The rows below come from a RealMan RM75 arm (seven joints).
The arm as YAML. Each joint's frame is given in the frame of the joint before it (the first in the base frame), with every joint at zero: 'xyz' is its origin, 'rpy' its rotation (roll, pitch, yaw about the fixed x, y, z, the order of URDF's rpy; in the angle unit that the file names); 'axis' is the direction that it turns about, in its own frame. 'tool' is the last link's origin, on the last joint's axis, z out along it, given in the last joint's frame.
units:
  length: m
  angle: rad
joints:
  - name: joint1
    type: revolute
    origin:
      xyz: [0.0, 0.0, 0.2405]
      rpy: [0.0, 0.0, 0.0]
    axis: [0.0, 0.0, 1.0]
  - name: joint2
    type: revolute
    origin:
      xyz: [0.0, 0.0, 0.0]
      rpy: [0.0, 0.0, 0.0]
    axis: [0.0, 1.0, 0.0]
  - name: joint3
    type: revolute
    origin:
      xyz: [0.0, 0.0, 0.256]
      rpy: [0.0, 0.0, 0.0]
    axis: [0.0, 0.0, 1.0]
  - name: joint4
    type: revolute
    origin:
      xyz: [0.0, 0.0, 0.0]
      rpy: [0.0, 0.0, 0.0]
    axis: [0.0, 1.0, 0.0]
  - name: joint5
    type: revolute
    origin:
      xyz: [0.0, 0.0, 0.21]
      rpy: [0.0, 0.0, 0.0]
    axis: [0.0, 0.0, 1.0]
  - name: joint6
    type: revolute
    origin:
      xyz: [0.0, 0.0, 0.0]
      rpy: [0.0, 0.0, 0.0]
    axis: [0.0, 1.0, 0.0]
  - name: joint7
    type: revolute
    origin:
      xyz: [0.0, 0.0, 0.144]
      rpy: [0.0, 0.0, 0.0]
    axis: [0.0, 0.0, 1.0]
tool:
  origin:
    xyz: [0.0, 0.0, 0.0]
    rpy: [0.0, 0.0, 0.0]
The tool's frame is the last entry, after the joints.
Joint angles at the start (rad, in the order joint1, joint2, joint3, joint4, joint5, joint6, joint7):
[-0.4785 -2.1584 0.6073 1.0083 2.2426 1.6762 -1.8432]
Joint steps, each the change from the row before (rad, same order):
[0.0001 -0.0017 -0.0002 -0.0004 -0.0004 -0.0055 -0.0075]
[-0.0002 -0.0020 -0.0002 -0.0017 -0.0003 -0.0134 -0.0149]
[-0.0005 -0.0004 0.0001 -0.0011 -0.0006 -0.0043 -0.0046]
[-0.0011 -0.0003 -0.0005 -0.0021 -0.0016 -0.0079 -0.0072]
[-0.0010 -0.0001 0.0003 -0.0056 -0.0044 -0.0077 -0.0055]
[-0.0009 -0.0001 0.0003 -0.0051 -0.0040 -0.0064 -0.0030]
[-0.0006 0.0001 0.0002 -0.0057 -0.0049 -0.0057 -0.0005]
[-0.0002 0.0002 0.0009 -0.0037 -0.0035 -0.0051 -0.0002]
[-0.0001 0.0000 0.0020 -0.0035 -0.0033 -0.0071 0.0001]
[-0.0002 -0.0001 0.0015 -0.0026 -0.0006 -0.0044 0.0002]
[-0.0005 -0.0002 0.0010 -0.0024 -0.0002 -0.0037 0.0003]
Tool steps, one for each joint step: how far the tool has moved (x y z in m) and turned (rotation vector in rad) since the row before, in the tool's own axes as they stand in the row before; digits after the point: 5 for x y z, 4 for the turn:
[0.00002 -0.00035 0.00062 0.0036 0.0025 -0.0086]
[0.00019 -0.00133 0.00093 0.0100 0.0046 -0.0169]
[0.00023 -0.00041 0.00038 0.0027 0.0018 -0.0051]
[0.00058 -0.00087 0.00049 0.0053 0.0042 -0.0081]
[0.00033 -0.00060 0.00097 0.0020 0.0057 -0.0086]
[0.00026 -0.00045 0.00088 0.0012 0.0049 -0.0058]
[0.00015 -0.00038 0.00082 0.0003 0.0055 -0.0040]
[0.00014 -0.00040 0.00056 0.0013 0.0036 -0.0023]
[0.00017 -0.00054 0.00074 0.0027 0.0033 -0.0015]
[-0.00014 -0.00033 0.00061 0.0016 0.0004 -0.0010]
[-0.00008 -0.00026 0.00060 0.0012 0.0003 -0.0008]

